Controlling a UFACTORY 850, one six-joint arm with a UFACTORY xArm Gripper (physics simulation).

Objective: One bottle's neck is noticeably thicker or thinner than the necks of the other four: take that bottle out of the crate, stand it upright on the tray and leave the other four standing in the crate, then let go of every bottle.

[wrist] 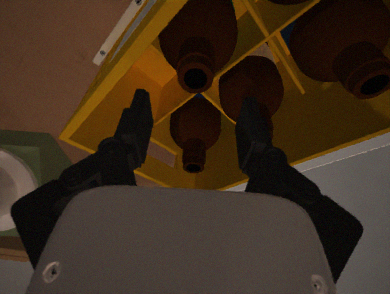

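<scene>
The yellow crate (115, 82) fills the upper middle and right of the wrist view, with thin dividers between its compartments. One brown bottle (196, 120) appears between my fingers, its neck toward the bottom of the view. A larger-looking bottle (202, 32) is above it. Another bottle (251, 82) is partly hidden behind my right finger. A further bottle (325, 40) is at the upper right, and a sliver of one more bottle (289, 1) shows at the top edge. Differing distances make neck thickness hard to compare. My gripper (195, 109) is open over the crate, holding nothing. The tray cannot be clearly identified.
A green object (47, 150) with a pale round part (12, 187) is at the left edge. A whitish bar with screws (111, 42) lies along the crate's upper-left side. Brown table surface (45, 55) shows at the upper left, and a grey surface (345, 185) at the lower right.
</scene>
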